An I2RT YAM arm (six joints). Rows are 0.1 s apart.
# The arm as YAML. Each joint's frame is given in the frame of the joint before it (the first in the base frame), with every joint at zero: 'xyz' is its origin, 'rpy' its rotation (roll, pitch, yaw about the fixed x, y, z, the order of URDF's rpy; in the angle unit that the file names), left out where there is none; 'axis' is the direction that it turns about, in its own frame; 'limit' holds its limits. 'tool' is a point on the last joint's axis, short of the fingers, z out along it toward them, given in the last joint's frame.
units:
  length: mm
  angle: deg
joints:
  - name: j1
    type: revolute
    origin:
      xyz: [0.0, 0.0, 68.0]
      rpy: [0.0, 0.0, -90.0]
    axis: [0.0, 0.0, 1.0]
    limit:
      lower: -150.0
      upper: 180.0
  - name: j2
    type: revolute
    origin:
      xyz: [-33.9, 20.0, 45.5]
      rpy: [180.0, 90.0, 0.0]
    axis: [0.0, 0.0, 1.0]
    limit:
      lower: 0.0
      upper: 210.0
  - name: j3
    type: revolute
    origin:
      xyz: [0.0, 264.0, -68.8]
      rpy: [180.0, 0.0, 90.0]
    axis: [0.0, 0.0, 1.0]
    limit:
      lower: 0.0
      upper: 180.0
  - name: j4
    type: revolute
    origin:
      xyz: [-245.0, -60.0, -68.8]
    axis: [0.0, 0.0, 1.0]
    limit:
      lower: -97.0
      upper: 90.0
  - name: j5
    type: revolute
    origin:
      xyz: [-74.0, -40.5, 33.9]
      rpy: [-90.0, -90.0, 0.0]
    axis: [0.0, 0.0, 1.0]
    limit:
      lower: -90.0
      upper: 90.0
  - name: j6
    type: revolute
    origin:
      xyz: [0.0, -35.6, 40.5]
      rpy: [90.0, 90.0, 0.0]
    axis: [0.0, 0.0, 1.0]
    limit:
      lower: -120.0
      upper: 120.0
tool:
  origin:
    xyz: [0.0, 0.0, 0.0]
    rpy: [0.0, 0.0, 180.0]
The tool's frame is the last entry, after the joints.
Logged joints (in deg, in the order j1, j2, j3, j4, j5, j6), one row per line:
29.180 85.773 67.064 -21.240 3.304 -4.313
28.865 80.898 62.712 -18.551 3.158 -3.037
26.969 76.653 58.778 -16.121 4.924 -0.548
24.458 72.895 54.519 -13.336 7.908 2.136
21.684 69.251 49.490 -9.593 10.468 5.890
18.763 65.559 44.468 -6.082 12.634 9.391
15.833 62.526 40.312 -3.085 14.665 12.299
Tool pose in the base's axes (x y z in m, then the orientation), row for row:
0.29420 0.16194 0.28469 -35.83 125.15 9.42
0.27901 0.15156 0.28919 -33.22 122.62 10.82
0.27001 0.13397 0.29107 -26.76 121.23 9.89
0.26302 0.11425 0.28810 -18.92 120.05 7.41
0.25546 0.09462 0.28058 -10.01 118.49 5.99
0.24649 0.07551 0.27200 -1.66 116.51 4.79
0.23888 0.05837 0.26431 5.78 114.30 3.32
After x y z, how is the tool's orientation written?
As a rotation vector, in degrees.
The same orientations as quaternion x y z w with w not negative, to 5 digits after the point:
-0.24932 0.87085 0.06555 0.41851
-0.23368 0.86254 0.07611 0.44229
-0.19019 0.86162 0.07029 0.46529
-0.13575 0.86134 0.05317 0.48666
-0.07246 0.85776 0.04336 0.50707
-0.01211 0.85010 0.03495 0.52532
0.04246 0.83959 0.02439 0.54102

